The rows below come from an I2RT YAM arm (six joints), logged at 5 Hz.
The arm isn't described. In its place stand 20 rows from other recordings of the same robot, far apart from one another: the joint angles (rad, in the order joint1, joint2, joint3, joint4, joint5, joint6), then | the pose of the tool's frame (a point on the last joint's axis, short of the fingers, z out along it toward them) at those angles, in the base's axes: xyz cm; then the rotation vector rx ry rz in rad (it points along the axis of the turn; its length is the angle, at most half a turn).
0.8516, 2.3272, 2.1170, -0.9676, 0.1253, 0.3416 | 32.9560 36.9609 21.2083 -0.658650 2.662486 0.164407
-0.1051, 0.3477, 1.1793, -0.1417, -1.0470, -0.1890 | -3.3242 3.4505 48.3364 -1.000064 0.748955 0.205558
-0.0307, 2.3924, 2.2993, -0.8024, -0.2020, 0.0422 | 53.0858 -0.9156 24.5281 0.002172 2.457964 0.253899
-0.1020, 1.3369, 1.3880, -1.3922, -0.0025, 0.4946 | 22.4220 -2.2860 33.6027 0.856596 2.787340 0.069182
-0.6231, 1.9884, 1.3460, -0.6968, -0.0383, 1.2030 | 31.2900 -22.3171 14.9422 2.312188 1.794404 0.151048
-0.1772, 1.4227, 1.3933, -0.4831, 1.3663, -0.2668 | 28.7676 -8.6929 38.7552 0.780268 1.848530 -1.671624
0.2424, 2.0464, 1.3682, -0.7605, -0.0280, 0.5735 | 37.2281 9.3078 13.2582 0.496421 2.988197 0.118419
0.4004, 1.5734, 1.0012, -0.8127, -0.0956, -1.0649 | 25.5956 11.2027 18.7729 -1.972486 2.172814 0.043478
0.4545, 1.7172, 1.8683, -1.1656, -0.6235, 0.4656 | 30.1772 17.0586 38.3487 -0.233501 2.701725 1.122107
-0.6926, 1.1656, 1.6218, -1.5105, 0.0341, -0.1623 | 12.5097 -10.5372 42.2635 0.710175 2.569507 -0.333280
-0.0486, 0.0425, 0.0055, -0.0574, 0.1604, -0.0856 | 11.1537 -1.1117 16.5326 0.090919 1.666827 -0.235066
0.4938, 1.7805, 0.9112, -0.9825, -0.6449, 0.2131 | 21.0425 13.7571 12.4858 0.240136 -2.571024 -0.682239
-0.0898, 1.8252, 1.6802, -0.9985, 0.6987, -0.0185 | 37.5918 -5.6840 30.0820 0.297296 2.584601 -0.973882
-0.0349, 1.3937, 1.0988, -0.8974, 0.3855, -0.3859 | 26.4258 -2.2621 26.0160 -0.383473 2.758415 -0.642518
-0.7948, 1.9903, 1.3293, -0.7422, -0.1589, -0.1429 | 26.7360 -26.4392 14.3944 0.916242 2.771694 0.096542
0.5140, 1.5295, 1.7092, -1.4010, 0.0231, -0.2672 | 24.1575 13.5454 37.7135 -1.057698 2.583699 0.028667
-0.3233, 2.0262, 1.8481, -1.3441, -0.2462, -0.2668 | 37.5529 -11.6672 25.7844 0.075858 3.004476 0.334540
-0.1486, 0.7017, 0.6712, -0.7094, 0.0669, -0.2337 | 14.4009 -2.3965 26.2579 -0.064579 2.323209 -0.271104
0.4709, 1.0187, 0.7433, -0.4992, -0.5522, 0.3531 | 17.7041 11.1087 25.6438 -0.431355 2.404609 1.038341
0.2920, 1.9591, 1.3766, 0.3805, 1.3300, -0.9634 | 42.9766 9.3084 25.6625 -0.111665 1.906490 -1.623421
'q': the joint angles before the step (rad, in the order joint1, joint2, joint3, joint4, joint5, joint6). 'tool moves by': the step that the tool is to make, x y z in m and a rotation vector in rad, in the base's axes. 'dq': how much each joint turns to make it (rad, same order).
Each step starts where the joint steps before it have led.
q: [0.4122 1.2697 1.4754 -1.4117 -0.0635 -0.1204]
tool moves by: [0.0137 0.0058 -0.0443 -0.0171 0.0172 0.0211]
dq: [-0.0007 0.0048 -0.1804 0.1611 0.0007 -0.0235]
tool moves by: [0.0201 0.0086 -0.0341 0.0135 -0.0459 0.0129]
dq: [-0.0005 0.0392 -0.1172 0.2029 0.0008 -0.0147]
